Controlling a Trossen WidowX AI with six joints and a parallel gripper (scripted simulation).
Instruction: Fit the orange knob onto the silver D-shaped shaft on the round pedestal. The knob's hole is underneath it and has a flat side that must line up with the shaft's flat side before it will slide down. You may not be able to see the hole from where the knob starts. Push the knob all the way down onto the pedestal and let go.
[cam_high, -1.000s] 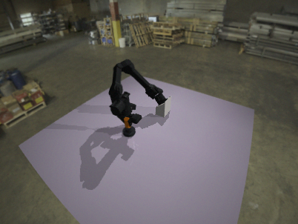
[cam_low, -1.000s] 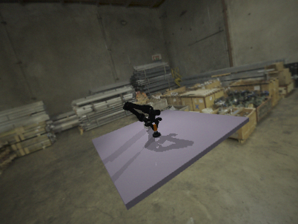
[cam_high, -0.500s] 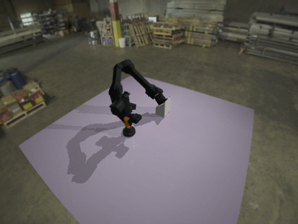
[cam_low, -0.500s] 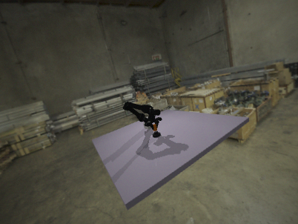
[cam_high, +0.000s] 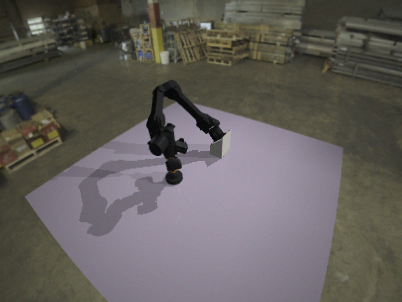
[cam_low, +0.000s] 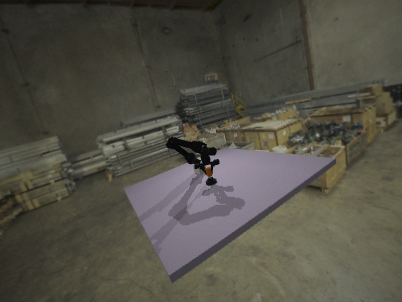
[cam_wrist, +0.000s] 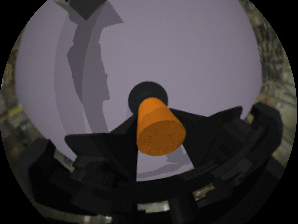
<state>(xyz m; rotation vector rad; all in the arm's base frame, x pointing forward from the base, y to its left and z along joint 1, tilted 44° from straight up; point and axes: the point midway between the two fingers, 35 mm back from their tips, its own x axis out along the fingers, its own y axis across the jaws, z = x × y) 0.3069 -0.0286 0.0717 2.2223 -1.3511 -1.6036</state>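
My gripper tip is 3 cm below the orange knob. Also, from my gripper tip: round pedestal (4 cm below).
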